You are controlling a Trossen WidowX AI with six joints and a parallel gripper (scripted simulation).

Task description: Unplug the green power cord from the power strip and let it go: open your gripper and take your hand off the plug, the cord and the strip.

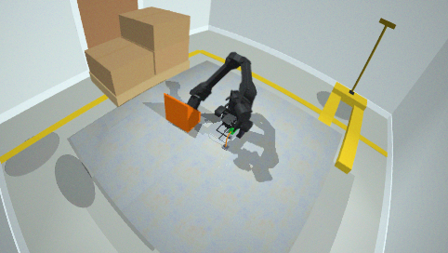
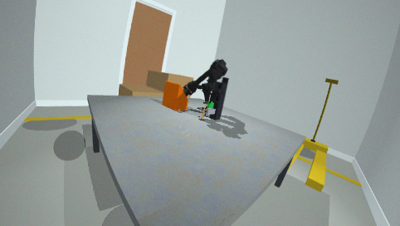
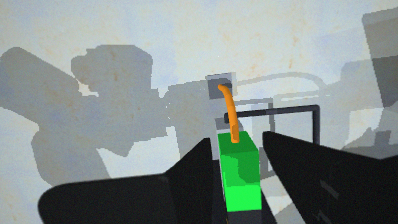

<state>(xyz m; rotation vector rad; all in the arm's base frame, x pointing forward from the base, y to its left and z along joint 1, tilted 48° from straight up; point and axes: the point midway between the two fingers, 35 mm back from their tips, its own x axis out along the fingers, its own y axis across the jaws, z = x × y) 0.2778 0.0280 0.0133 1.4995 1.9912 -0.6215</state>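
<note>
Now: the green plug 5 cm to the left of my gripper tip, 1 cm below it and 1 cm behind it.
</note>
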